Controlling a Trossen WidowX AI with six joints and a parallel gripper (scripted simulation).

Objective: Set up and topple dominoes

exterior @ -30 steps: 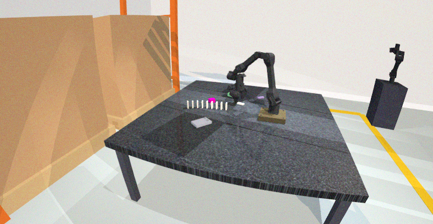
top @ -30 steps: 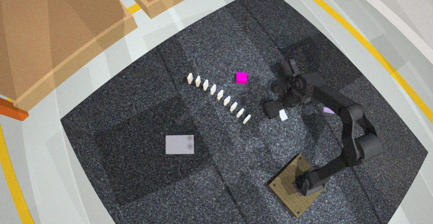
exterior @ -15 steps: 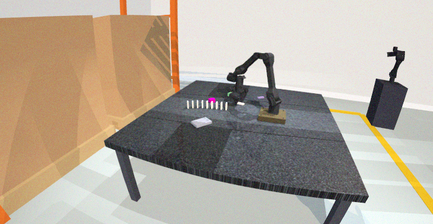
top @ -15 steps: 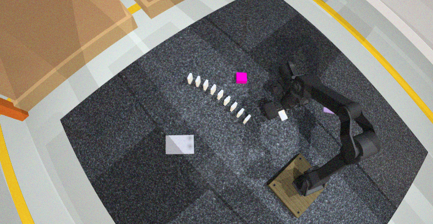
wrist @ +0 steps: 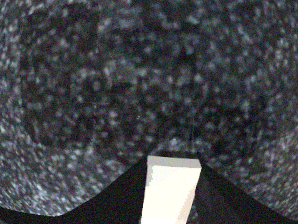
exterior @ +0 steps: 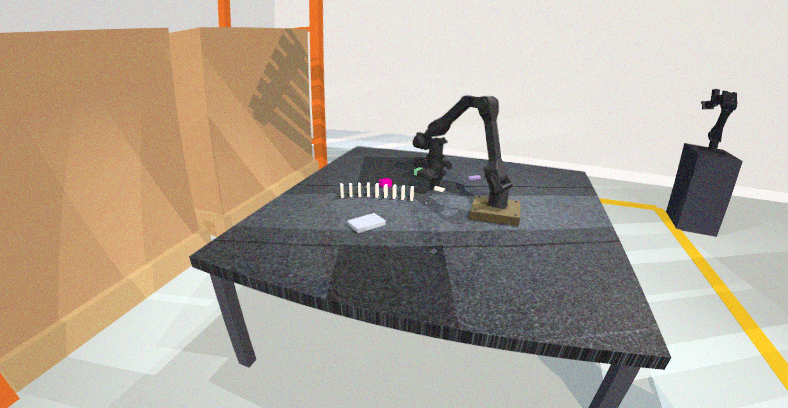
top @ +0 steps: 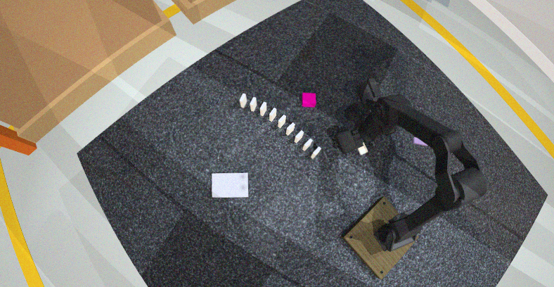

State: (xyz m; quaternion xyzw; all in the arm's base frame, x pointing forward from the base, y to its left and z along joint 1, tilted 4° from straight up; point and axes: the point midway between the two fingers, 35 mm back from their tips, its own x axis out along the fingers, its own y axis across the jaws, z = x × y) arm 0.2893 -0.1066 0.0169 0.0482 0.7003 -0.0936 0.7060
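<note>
My gripper tip is 14 cm to the left of the green cube, 12 cm short of it and 1 cm below it. The rest, counted from my gripper tip: purple block 19 cm to the right, 13 cm behind, 1 cm above; magenta cube 20 cm ahead, 6 cm to the left, 1 cm above; flat pale pad 40 cm to the left, 9 cm ahead, 1 cm above.
</note>
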